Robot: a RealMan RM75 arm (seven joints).
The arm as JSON. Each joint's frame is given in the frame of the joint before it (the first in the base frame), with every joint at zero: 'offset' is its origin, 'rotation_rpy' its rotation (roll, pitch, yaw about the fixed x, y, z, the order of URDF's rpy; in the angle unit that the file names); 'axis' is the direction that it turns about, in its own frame. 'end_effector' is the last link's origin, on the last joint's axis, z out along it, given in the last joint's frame.
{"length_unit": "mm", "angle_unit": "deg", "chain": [
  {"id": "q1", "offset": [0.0, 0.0, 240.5], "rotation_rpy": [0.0, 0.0, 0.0], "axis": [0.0, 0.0, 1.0]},
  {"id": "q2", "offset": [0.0, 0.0, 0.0], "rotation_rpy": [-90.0, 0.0, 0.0], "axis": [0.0, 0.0, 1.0]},
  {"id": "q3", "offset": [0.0, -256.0, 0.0], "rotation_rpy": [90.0, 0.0, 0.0], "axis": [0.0, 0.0, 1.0]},
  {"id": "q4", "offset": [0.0, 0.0, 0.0], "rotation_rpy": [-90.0, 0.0, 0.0], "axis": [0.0, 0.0, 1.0]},
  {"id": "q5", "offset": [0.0, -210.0, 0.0], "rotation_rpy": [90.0, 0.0, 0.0], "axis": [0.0, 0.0, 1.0]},
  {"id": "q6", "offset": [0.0, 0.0, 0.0], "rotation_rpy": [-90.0, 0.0, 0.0], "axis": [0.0, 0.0, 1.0]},
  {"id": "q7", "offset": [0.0, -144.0, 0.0], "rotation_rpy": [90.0, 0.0, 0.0], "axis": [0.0, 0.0, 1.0]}
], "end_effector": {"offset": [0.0, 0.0, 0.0], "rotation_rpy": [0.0, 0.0, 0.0]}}
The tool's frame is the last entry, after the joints.
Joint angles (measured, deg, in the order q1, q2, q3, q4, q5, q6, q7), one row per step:
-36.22, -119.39, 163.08, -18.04, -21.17, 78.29, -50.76
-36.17, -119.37, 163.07, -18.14, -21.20, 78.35, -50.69
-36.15, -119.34, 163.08, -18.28, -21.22, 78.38, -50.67
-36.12, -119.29, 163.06, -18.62, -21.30, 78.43, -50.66
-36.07, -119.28, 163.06, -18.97, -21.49, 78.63, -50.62
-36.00, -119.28, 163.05, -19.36, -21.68, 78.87, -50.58
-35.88, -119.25, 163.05, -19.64, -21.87, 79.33, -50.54
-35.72, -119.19, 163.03, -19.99, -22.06, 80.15, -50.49
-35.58, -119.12, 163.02, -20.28, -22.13, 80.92, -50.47
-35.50, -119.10, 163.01, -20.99, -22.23, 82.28, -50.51
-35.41, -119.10, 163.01, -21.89, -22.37, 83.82, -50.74
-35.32, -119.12, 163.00, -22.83, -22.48, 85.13, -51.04
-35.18, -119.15, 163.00, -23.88, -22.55, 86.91, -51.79
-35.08, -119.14, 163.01, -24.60, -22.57, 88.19, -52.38
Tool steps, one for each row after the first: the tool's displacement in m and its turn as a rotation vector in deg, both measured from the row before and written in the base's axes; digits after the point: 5 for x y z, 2 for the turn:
-0.00051, -0.00015, 0.00056, 0.09, 0.07, -0.01
-0.00059, 0.00007, 0.00074, 0.09, 0.13, 0.02
-0.00127, 0.00031, 0.00171, 0.25, 0.25, 0.11
-0.00081, 0.00011, 0.00159, 0.27, 0.08, 0.03
-0.00091, -0.00004, 0.00167, 0.28, 0.08, 0.04
-0.00044, -0.00054, 0.00153, 0.17, -0.15, -0.08
-0.00016, -0.00100, 0.00206, 0.13, -0.34, -0.23
-0.00010, -0.00109, 0.00174, 0.00, -0.29, -0.24
0.00052, -0.00125, 0.00293, -0.01, -0.46, -0.50
0.00044, -0.00144, 0.00351, -0.03, -0.55, -0.40
-0.00011, -0.00133, 0.00344, 0.00, -0.38, -0.20
0.00042, -0.00224, 0.00374, -0.30, -0.84, -0.06
0.00029, -0.00165, 0.00276, -0.27, -0.61, -0.02

